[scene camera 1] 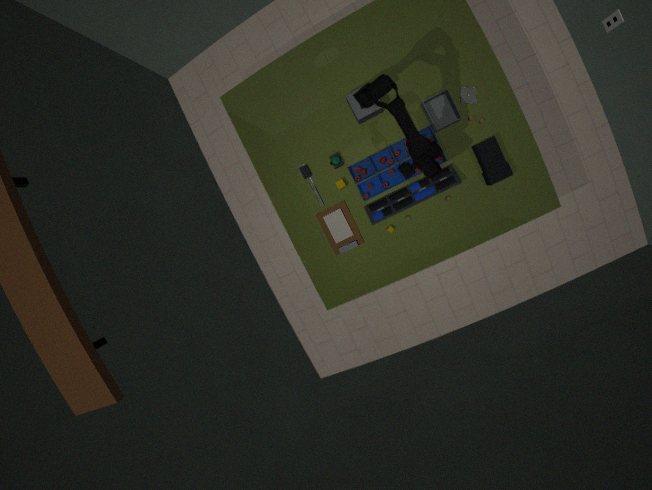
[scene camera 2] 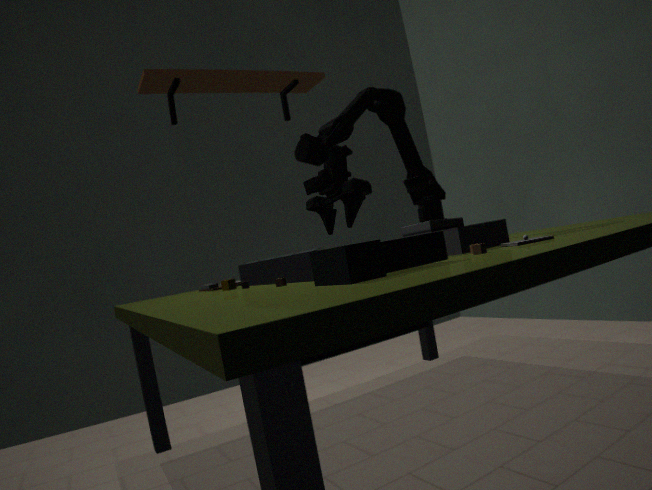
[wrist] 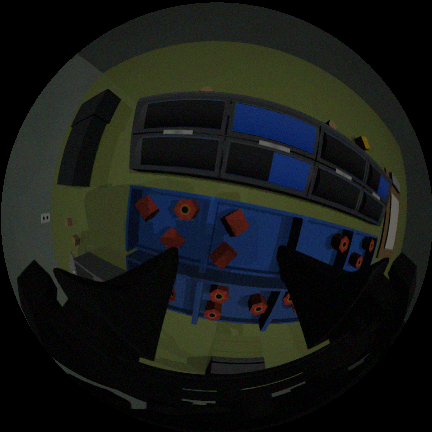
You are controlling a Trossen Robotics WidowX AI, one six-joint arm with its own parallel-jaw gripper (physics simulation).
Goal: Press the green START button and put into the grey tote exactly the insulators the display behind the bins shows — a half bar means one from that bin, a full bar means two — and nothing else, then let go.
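Places are measured from the arm's base along level axes (x ahead, y left, z up), in metres.
Pixels of known places: gripper, between the fingertips: [scene camera 2: 339, 231] [wrist: 229, 253]; arm's base, origin of its link: [scene camera 1: 366, 100] [scene camera 2: 432, 222].
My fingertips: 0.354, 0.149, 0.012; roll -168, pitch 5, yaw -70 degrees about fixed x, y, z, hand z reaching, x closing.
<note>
Ahead of a thing's pixels: the offset from my fingertips to its top centre, as dx, dy, dz. "spot": to the spot under its first point. Level surfaces: height alone.
My gripper [scene camera 2: 339, 230] [wrist: 229, 253] is open and empty, with its fingers apart above the blue bins [scene camera 1: 374, 163] [wrist: 260, 235]. In the wrist view, two red insulators {+0.012, -0.004, -0.066} [wrist: 236, 222] {-0.029, -0.005, -0.064} [wrist: 223, 255] lie in the back-row bin between and beyond my fingertips; three lie in the bin to its left. The dark display {spot: +0.116, -0.059, -0.053} [scene camera 1: 413, 193] [wrist: 225, 135] stands behind the bins. It has one full blue bar {+0.133, -0.010, -0.032} [wrist: 274, 127], a half bar {+0.088, -0.018, -0.049} [wrist: 289, 171] below it and a half bar {+0.170, -0.223, -0.032} [wrist: 383, 186] far right. The grey tote {-0.216, +0.171, -0.041} [scene camera 1: 427, 116] [wrist: 95, 267] is partly hidden in the wrist view. The green button {-0.144, -0.367, -0.055} [scene camera 1: 335, 159] is left of the bins.
A black box {+0.069, +0.336, -0.039} [scene camera 1: 492, 160] [wrist: 90, 142] stands beside the display. A wooden-framed board {dz -0.095} [scene camera 1: 354, 221] lies at its other end. Yellow blocks {-0.026, -0.377, -0.057} [scene camera 1: 341, 183] {+0.253, -0.206, -0.069} [scene camera 1: 390, 229] and small brown blocks [scene camera 1: 448, 197] [scene camera 2: 477, 248] lie around. A flat grey plate {-0.256, +0.322, -0.080} [scene camera 1: 468, 94] lies beyond the tote.
</note>
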